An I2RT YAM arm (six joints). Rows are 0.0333 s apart.
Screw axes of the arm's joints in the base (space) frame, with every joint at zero. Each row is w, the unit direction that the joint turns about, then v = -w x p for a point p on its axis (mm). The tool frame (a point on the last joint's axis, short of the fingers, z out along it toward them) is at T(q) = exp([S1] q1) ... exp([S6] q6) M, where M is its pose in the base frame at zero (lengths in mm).
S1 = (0, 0, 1, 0, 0, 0)
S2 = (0, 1, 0, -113.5, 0, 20)
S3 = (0, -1, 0, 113.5, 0, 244)
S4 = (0, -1, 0, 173.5, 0, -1)
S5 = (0, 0, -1, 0, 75, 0)
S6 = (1, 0, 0, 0, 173.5, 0)
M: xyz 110.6 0 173.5 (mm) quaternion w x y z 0.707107 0 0.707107 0
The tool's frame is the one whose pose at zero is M.
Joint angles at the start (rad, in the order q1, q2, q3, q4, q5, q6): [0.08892, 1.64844, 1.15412, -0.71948, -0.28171, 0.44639]
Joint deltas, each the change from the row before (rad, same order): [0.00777, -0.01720, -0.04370, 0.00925, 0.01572, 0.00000]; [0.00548, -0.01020, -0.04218, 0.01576, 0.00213, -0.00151]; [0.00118, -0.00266, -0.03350, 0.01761, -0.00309, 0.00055]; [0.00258, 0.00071, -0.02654, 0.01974, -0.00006, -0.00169]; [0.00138, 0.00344, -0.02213, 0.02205, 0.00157, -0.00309]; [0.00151, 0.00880, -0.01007, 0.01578, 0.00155, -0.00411]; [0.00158, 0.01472, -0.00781, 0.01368, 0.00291, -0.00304]
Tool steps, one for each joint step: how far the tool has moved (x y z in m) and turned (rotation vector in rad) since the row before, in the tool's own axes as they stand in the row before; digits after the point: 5 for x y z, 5 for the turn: [0.00936, -0.00358, 0.00404, 0.01981, 0.01112, -0.00237]; [0.00825, -0.00381, 0.00567, 0.00764, 0.01520, -0.00226]; [0.00568, -0.00391, 0.00580, 0.00250, 0.01328, 0.00294]; [0.00414, -0.00274, 0.00546, 0.00264, 0.00749, -0.00208]; [0.00282, -0.00251, 0.00522, 0.00265, 0.00289, -0.00344]; [0.00080, -0.00124, 0.00439, 0.00243, 0.00257, -0.00470]; [0.00052, -0.00148, 0.00557, 0.00599, 0.00707, -0.00221]
